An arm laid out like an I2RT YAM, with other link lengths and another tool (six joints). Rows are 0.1 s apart.
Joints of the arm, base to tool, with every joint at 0 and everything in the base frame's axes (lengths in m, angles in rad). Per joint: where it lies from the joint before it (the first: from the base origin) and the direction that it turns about. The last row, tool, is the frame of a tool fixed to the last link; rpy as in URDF.
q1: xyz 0 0 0.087 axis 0 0 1
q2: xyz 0.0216 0.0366 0.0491 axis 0 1 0
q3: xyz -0.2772 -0.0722 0 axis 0 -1 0
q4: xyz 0.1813 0.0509 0.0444 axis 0 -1 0
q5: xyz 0.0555 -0.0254 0.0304 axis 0 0 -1
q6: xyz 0.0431 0 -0.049 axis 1 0 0
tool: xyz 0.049 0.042 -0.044 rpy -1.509 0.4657 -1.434
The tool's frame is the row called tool.
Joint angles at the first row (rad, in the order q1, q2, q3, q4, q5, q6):
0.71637, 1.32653, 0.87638, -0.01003, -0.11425, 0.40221
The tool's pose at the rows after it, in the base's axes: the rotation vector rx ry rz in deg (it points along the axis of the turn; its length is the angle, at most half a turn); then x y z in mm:
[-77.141 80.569 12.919 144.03 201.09 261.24]
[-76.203 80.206 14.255 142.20 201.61 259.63]
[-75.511 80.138 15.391 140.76 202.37 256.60]
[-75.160 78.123 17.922 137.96 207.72 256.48]
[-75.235 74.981 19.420 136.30 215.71 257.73]
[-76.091 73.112 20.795 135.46 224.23 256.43]
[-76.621 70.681 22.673 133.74 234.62 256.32]
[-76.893 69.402 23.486 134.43 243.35 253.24]
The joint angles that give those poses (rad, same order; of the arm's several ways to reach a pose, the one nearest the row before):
0.71635, 1.32301, 0.85397, -0.00460, -0.12538, 0.41229
0.71635, 1.31925, 0.82666, 0.03391, -0.13966, 0.42964
0.71772, 1.32059, 0.79923, 0.07121, -0.14982, 0.44569
0.73110, 1.33089, 0.77804, 0.13223, -0.17855, 0.46020
0.75548, 1.34803, 0.76964, 0.19757, -0.19199, 0.45910
0.77921, 1.37803, 0.77313, 0.23763, -0.20245, 0.45627
0.80796, 1.41060, 0.77750, 0.29011, -0.21583, 0.45866
0.82846, 1.44596, 0.77767, 0.33839, -0.21554, 0.46017

